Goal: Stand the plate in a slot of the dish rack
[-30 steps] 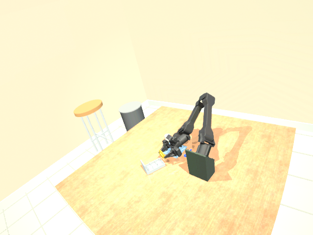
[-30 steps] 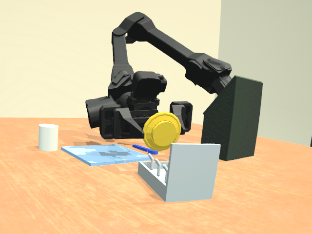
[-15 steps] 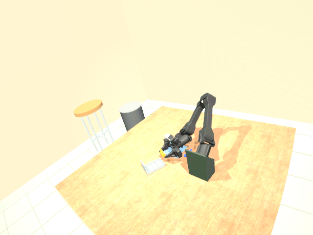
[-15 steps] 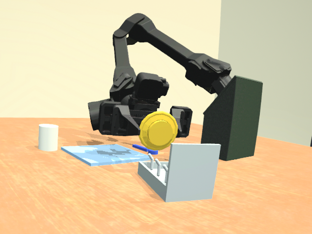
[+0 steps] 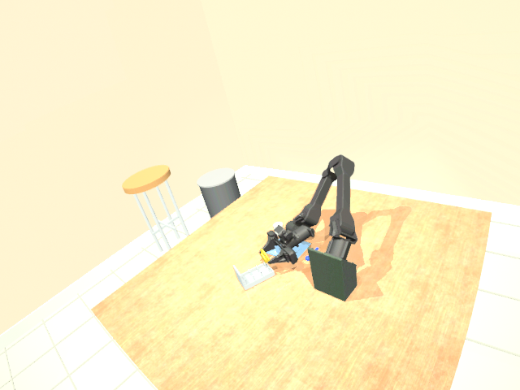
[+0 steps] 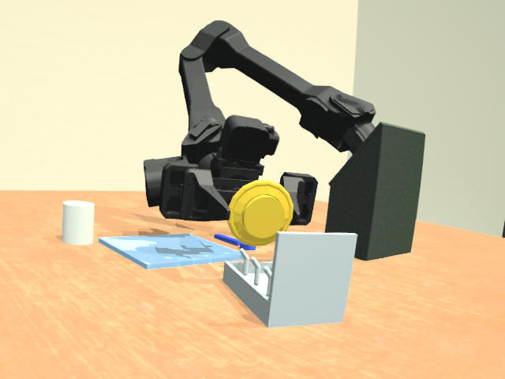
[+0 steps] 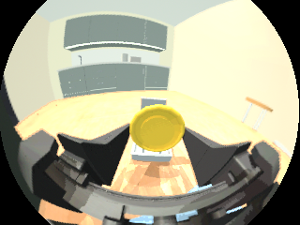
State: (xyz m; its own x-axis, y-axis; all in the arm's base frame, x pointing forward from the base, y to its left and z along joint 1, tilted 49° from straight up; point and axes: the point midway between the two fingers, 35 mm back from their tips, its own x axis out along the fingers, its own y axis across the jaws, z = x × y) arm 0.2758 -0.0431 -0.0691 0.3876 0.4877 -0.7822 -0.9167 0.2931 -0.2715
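The dish rack lies 20 mm ahead of my gripper tip, 50 mm to the left of it and 50 mm below it. Also, from my gripper tip: blue spoon (110 mm behind, 160 mm to the right, 70 mm below); yellow plate (10 mm to the right); light blue mat (10 mm ahead, 150 mm to the right, 70 mm below).
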